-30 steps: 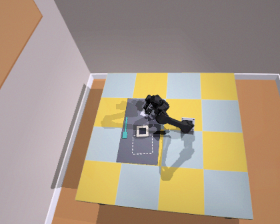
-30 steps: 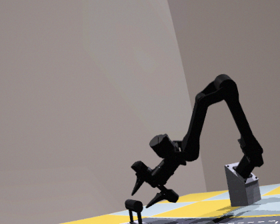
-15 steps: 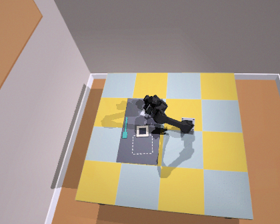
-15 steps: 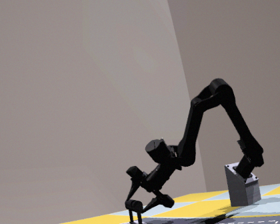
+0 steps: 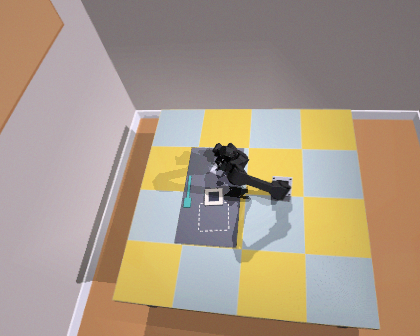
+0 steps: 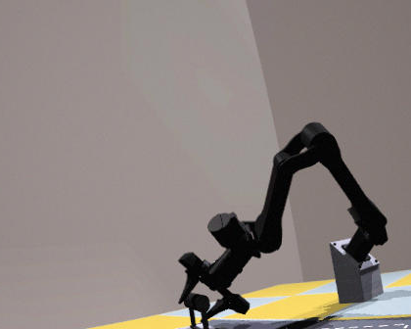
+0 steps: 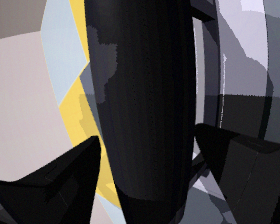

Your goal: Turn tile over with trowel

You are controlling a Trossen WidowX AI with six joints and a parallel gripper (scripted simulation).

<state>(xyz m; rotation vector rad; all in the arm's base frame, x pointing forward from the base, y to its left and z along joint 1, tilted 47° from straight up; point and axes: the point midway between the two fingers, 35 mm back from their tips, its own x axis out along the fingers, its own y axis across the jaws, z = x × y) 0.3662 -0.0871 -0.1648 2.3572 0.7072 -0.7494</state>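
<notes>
Now: gripper tip 24 cm to the right of the tile, 5 cm above it and 1 cm past it. From my gripper tip the other things lie so: teal trowel: 24 cm to the left, 15 cm ahead, 5 cm below.
</notes>
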